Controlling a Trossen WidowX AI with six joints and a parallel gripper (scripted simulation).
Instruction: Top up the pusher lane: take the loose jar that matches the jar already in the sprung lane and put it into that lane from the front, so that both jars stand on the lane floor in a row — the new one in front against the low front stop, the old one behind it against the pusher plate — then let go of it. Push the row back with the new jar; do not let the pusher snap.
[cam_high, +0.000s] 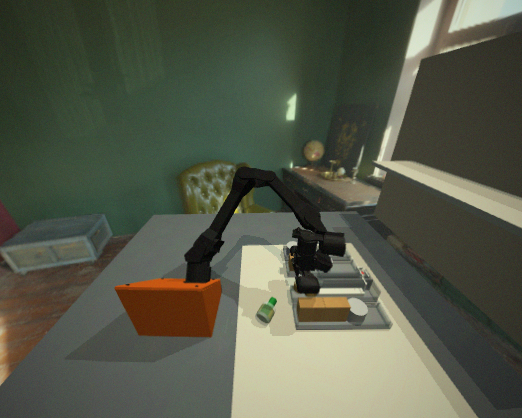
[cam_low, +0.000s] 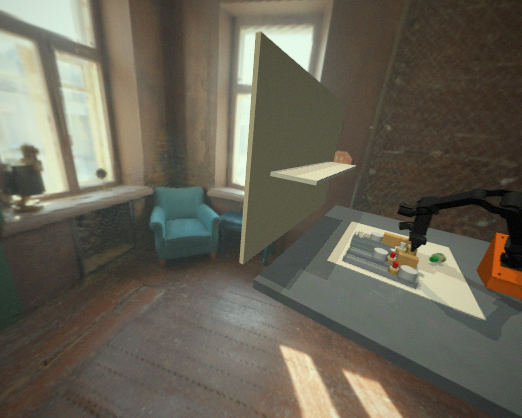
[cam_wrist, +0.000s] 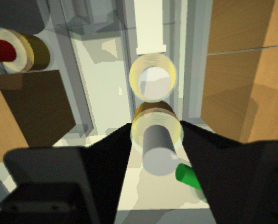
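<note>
Right now my gripper tip is 60 mm short of the cream mat, 60 mm above it and 30 mm to the left of it. Also, from my gripper tip: shelf 510 mm ahead, 310 mm above, 10 mm to the right; then grey lane rack 150 mm ahead, 40 mm below, 20 mm to the left; then pale pusher plate 150 mm ahead, 30 mm to the left, 10 mm below.
</note>
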